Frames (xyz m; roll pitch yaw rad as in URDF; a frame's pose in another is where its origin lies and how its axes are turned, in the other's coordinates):
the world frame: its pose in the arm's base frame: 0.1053 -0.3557 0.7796 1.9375 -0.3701 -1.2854
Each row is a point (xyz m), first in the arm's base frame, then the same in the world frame.
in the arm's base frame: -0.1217 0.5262 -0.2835
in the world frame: -1.2330 -0.6288 0.2089
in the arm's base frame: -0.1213 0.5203 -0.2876
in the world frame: -1.2291 -0.6339 0.2122
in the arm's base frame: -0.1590 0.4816 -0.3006
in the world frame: -1.2091 -0.6373 0.2639
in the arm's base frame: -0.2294 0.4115 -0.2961
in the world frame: -1.1633 -0.6181 0.3500
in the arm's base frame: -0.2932 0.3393 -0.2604
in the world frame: -1.1025 -0.5751 0.4209
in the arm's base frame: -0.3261 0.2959 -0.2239
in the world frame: -1.0591 -0.5386 0.4538
